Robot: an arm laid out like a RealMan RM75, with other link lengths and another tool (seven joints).
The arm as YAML. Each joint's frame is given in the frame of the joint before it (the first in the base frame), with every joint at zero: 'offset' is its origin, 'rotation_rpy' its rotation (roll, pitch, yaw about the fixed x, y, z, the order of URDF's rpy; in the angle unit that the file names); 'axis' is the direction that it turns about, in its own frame. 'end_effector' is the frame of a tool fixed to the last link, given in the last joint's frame.
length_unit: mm
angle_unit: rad
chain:
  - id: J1
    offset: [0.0, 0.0, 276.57]
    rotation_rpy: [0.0, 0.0, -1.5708]
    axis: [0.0, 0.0, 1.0]
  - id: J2
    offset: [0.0, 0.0, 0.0]
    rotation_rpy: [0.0, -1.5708, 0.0]
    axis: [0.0, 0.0, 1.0]
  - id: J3
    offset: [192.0, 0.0, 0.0]
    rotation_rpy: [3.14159, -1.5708, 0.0]
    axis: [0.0, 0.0, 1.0]
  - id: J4
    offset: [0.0, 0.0, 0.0]
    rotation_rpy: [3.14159, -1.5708, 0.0]
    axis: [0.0, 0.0, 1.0]
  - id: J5
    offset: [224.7, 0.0, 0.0]
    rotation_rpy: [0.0, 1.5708, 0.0]
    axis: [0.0, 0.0, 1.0]
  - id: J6
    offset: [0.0, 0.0, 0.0]
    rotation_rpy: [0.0, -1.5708, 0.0]
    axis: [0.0, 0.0, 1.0]
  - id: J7
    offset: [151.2, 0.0, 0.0]
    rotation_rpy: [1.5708, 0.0, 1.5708]
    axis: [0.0, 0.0, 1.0]
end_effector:
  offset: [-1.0, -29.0, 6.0]
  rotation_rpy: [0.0, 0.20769, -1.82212]
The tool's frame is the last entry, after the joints.
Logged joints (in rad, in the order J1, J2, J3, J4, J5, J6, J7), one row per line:
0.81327 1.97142 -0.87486 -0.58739 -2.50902 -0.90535 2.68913
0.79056 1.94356 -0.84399 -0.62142 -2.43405 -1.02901 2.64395
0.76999 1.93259 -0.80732 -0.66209 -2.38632 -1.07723 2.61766
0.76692 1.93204 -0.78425 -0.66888 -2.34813 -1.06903 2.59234
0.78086 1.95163 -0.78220 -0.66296 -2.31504 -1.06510 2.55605
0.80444 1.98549 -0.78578 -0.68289 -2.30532 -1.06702 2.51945
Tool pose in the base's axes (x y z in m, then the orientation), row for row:
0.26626 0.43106 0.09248 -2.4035 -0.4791 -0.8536
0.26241 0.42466 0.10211 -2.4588 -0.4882 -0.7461
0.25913 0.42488 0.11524 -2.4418 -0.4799 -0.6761
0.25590 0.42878 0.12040 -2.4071 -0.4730 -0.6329
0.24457 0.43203 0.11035 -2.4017 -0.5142 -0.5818
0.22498 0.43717 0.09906 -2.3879 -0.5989 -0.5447
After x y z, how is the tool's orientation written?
As a rotation vector, in radians.
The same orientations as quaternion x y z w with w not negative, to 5 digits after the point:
-0.89179 -0.17776 -0.31672 0.26982
-0.90776 -0.18024 -0.27545 0.26004
-0.90965 -0.17878 -0.25187 0.27774
-0.90654 -0.17814 -0.23836 0.29940
-0.90652 -0.19408 -0.21960 0.30387
-0.90188 -0.22620 -0.20573 0.30515

